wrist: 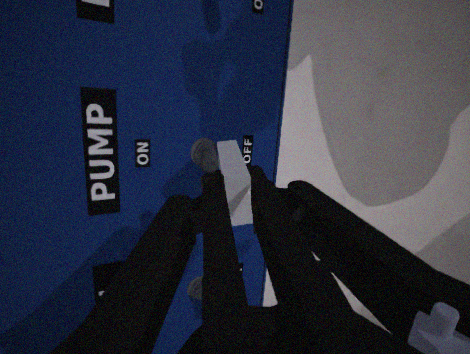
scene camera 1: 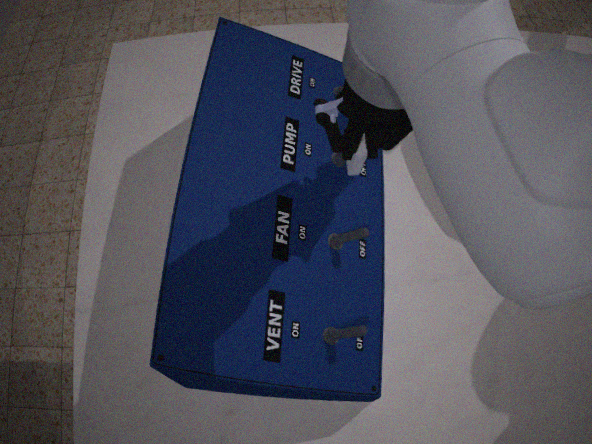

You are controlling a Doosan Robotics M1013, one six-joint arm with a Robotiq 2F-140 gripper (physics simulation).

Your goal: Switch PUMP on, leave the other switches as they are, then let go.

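Places are measured from the arm's base along level axes (x ahead, y left, z up), in millimetres.
Where they show: gripper, fingertip midpoint: (wrist: 227, 158) (scene camera 1: 352, 164).
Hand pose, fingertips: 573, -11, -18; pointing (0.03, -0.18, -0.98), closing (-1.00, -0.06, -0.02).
After its pixels a point has its place, as x, y, z.
The PUMP switch's grey round end (scene camera 1: 338, 159) {592, -13, -7} (wrist: 204, 152) {590, -23, 19} shows between its ON and OFF labels. The rest of its lever does not show clearly, so its position cannot be told. My gripper (scene camera 1: 354, 167) {573, -11, -18} (wrist: 227, 158) {573, -11, -18} is shut and holds nothing. Its fingertips are close beside the PUMP switch, on the OFF side; contact cannot be told. The FAN lever (scene camera 1: 350, 237) {587, 107, 8} and VENT lever (scene camera 1: 345, 333) {599, 224, 9} point toward OFF. The DRIVE switch (scene camera 1: 338, 91) {581, -133, -4} is mostly hidden by the gripper in the scene view.
The blue panel (scene camera 1: 240, 100) {720, -73, 49} (wrist: 40, 60) {677, -80, 28} bears all the switches and stands on a pale table (scene camera 1: 425, 350) {474, 229, -108} (wrist: 300, 100) {487, -57, -108}. The white robot arm (scene camera 1: 450, 125) {568, 183, 338} reaches in from the upper right and covers the panel's upper right corner. Its shadow crosses the panel.
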